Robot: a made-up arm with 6 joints.
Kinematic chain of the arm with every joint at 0, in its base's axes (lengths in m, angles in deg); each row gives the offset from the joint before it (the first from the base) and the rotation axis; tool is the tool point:
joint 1: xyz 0 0 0.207 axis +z
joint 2: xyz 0 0.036 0 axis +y
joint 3: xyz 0 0 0.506 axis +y
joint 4: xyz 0 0 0.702 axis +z
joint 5: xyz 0 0 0 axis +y
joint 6: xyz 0 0 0.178 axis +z
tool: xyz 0 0 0
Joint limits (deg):
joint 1: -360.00..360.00
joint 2: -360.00..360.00
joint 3: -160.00..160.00
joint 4: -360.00..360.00
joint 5: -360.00..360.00
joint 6: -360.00..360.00
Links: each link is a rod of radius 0.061 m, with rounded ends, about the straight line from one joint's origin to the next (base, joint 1, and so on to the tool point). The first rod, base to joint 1, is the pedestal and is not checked.
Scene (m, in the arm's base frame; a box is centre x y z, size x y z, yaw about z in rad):
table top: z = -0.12
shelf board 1: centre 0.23 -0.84 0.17 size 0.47 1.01 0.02 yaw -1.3
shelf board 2: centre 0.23 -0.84 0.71 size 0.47 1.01 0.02 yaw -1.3
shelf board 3: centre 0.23 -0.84 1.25 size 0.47 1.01 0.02 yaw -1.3
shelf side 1: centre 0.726 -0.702 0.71 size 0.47 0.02 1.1 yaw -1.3
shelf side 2: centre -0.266 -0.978 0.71 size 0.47 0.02 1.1 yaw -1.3
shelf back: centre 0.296 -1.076 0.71 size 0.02 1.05 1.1 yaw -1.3
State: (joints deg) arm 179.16 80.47 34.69 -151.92 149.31 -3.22
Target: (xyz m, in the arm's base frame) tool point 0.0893 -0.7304 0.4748
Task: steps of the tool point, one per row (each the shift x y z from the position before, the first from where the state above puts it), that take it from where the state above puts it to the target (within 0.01 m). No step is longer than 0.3 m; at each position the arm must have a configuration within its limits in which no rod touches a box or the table.
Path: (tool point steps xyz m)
1: 0.0364 -0.0550 0.2612
2: 0.1034 -0.0473 0.2379
3: 0.1594 -0.0313 0.1994
4: 0.2013 -0.0089 0.1495
5: 0.2260 0.0164 0.0920
6: 0.2330 0.0410 0.0310
7: -0.1294 -0.1232 -0.1122
8: -0.0151 -0.1553 -0.1568
9: 0.0896 -0.1116 -0.1793
10: 0.1421 -0.0169 -0.1779
11: 0.0278 -0.1356 0.0146
12: 0.0446 -0.1246 -0.0146

